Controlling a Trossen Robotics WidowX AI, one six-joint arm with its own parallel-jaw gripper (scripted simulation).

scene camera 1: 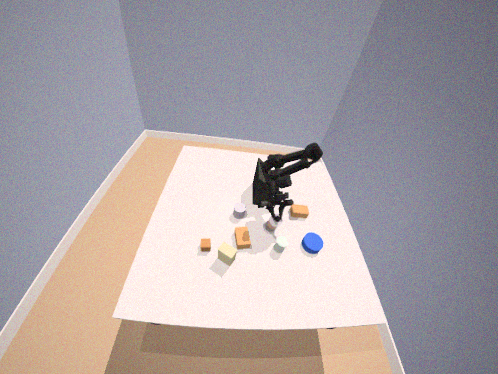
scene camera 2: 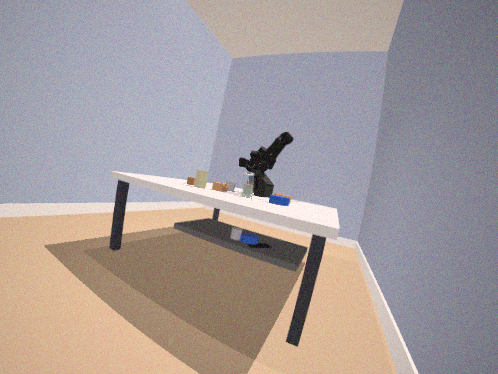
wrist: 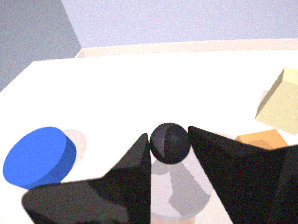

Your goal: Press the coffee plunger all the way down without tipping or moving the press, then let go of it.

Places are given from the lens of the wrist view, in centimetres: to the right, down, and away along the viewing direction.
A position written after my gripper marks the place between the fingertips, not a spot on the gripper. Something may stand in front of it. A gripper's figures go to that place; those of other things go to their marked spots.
my gripper point(wrist: 167, 134): 2, 2, 11
blue disc point(wrist: 46, 155): -19, 8, 26
pale green cylinder point(wrist: 132, 128): -3, 3, 24
The marked spots on the blue disc and the pale green cylinder are 17 cm apart.
